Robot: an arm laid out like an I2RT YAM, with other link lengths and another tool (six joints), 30 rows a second.
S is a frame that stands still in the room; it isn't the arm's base.
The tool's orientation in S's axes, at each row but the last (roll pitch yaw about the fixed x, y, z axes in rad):
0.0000 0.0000 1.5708
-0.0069 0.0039 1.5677
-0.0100 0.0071 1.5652
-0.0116 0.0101 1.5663
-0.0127 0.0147 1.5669
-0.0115 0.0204 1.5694
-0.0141 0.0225 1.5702
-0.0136 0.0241 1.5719
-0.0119 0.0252 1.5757
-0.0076 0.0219 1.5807
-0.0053 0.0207 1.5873
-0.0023 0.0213 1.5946
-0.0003 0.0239 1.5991
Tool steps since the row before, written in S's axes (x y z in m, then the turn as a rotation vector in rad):
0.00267 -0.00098 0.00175 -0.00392 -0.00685 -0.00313
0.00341 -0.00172 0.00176 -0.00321 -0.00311 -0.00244
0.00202 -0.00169 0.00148 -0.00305 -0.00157 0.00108
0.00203 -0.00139 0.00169 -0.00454 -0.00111 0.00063
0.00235 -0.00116 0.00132 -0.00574 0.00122 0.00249
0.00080 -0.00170 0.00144 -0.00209 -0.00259 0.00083
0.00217 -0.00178 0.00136 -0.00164 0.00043 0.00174
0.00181 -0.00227 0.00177 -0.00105 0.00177 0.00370
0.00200 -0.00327 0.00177 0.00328 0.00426 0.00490
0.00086 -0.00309 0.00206 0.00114 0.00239 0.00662
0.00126 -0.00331 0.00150 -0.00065 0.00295 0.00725
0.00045 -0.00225 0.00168 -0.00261 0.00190 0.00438
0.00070 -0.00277 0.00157 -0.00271 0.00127 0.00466
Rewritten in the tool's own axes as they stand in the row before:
-0.00098 -0.00267 0.00175 -0.00685 0.00392 -0.00313
-0.00172 -0.00343 0.00173 -0.00311 0.00322 -0.00243
-0.00169 -0.00204 0.00145 -0.00159 0.00303 0.00110
-0.00140 -0.00206 0.00165 -0.00114 0.00453 0.00067
-0.00117 -0.00237 0.00127 0.00116 0.00571 0.00258
-0.00173 -0.00082 0.00140 -0.00261 0.00208 0.00080
-0.00181 -0.00219 0.00129 0.00039 0.00162 0.00177
-0.00231 -0.00183 0.00169 0.00168 0.00100 0.00376
-0.00332 -0.00200 0.00166 0.00412 -0.00336 0.00497
-0.00314 -0.00084 0.00199 0.00223 -0.00121 0.00666
-0.00336 -0.00121 0.00142 0.00281 0.00056 0.00731
-0.00230 -0.00040 0.00163 0.00187 0.00255 0.00443
-0.00283 -0.00062 0.00150 0.00123 0.00267 0.00469

